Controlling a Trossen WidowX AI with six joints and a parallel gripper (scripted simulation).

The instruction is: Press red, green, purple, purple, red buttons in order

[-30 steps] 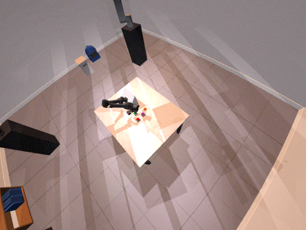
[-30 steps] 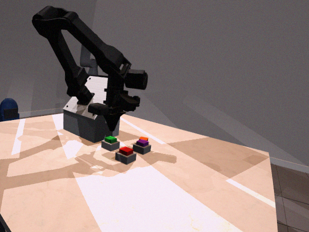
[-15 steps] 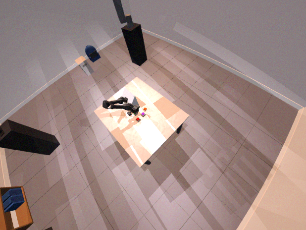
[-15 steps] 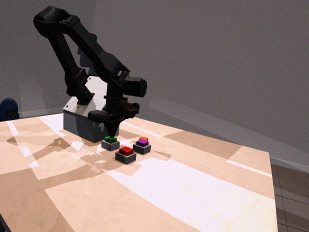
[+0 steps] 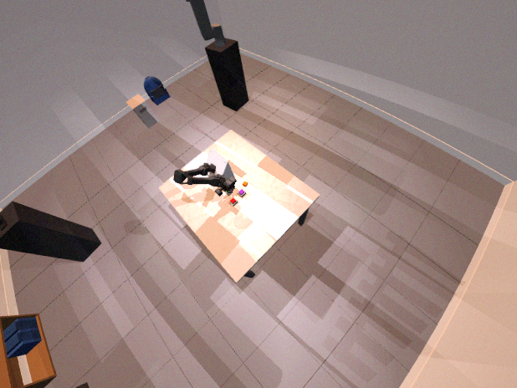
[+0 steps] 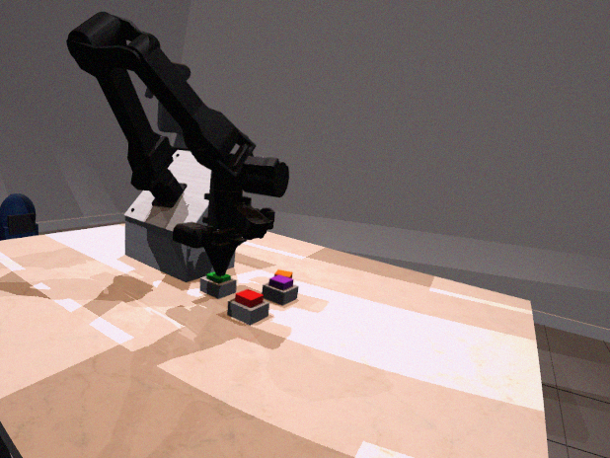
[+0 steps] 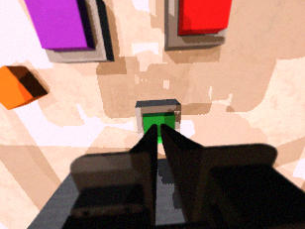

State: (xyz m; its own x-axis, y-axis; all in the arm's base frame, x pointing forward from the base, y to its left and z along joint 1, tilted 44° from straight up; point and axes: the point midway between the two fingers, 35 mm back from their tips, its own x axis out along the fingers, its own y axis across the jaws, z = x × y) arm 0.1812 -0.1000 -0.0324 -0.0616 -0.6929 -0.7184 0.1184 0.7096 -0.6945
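The green button lies 1 cm below my gripper tip. Round my gripper tip: small orange block 6 cm ahead, 14 cm to the left, 2 cm below; red button 9 cm ahead, 5 cm to the right; purple button 10 cm ahead, 6 cm to the left.
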